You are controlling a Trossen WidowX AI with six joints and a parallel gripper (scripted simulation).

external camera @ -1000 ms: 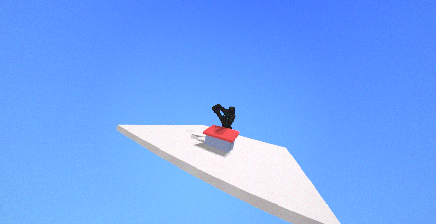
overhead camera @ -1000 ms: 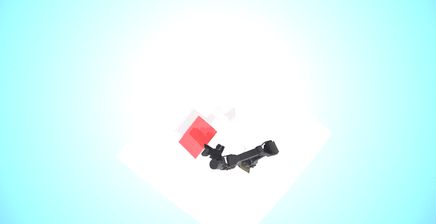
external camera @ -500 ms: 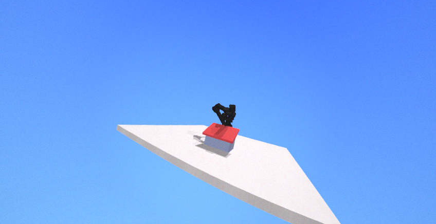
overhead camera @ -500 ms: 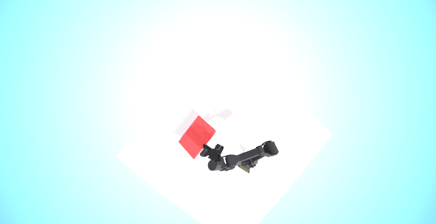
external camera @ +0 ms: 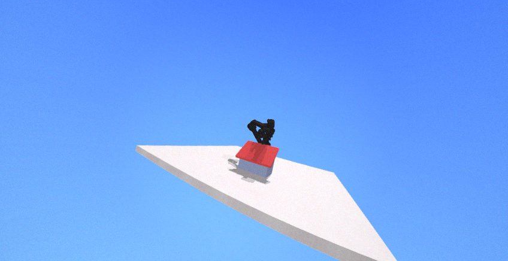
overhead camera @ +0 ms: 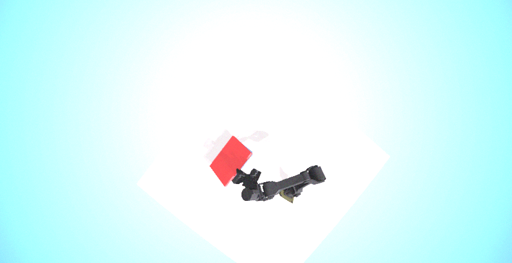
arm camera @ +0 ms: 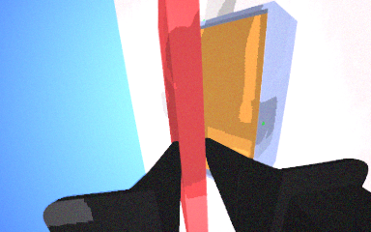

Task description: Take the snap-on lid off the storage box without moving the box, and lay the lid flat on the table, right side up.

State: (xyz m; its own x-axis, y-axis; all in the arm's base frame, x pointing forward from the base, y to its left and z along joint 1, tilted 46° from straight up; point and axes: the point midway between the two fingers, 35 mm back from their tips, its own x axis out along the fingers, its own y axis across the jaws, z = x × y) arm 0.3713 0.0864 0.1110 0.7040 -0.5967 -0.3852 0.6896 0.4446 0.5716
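The red lid is 70 mm ahead of my gripper tip, 10 mm to the right of it and 40 mm below it. From my gripper tip the other things lie so: storage box 40 mm ahead, 130 mm below.
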